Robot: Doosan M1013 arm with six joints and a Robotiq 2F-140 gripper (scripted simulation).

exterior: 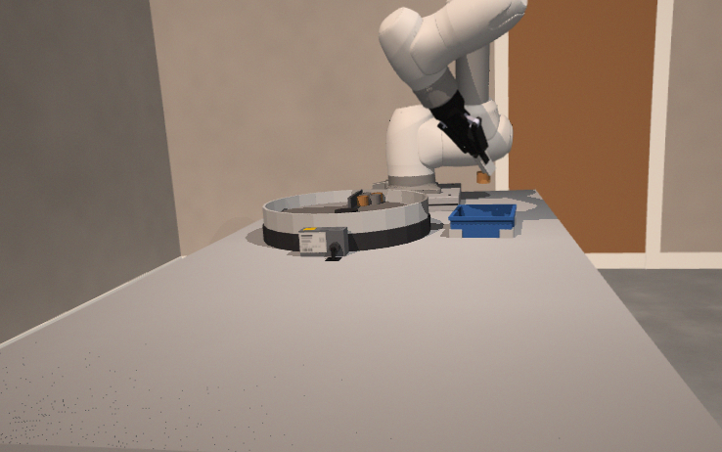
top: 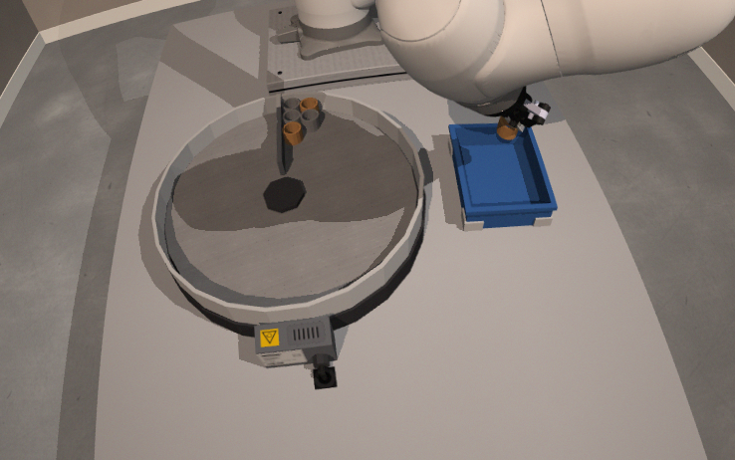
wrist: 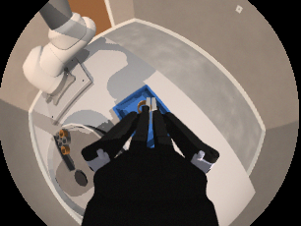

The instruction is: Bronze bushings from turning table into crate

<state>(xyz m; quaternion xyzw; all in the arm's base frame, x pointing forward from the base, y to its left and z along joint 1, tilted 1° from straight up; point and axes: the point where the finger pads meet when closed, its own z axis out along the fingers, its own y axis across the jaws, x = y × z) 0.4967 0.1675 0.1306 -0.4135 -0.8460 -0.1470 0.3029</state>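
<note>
My hand is 20 mm past the blue crate and 150 mm above it.
</note>
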